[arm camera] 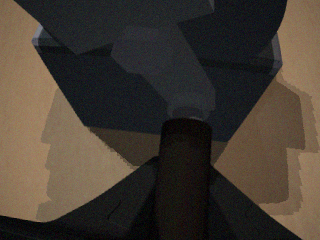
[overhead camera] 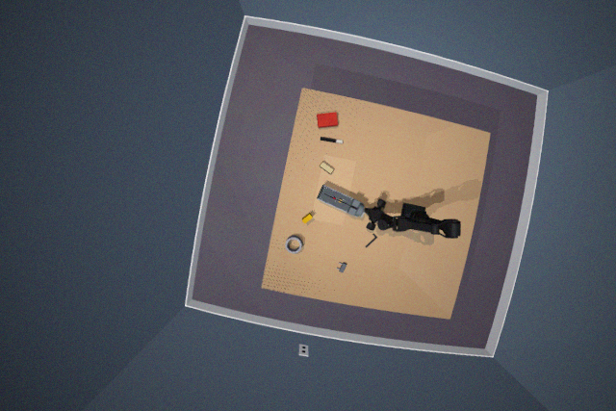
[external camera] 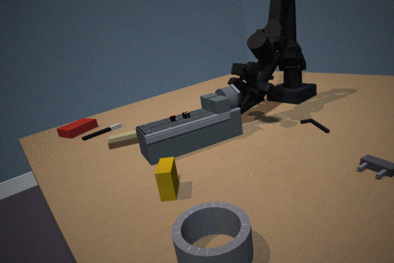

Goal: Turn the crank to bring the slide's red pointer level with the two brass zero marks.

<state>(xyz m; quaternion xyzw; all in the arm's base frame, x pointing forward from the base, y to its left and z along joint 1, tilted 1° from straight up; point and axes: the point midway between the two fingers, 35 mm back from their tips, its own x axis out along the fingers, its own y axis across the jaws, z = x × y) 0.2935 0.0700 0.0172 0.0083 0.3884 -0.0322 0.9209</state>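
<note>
Right now the red pointer is 200 mm ahead of my gripper tip and 40 mm above it. From my gripper tip the other things lie so: black hex key (130 mm behind, 160 mm to the left, 40 mm below); then black crank handle (20 mm behind, 20 mm above); then tan block (300 mm ahead, 150 mm to the right, 20 mm below).
</note>
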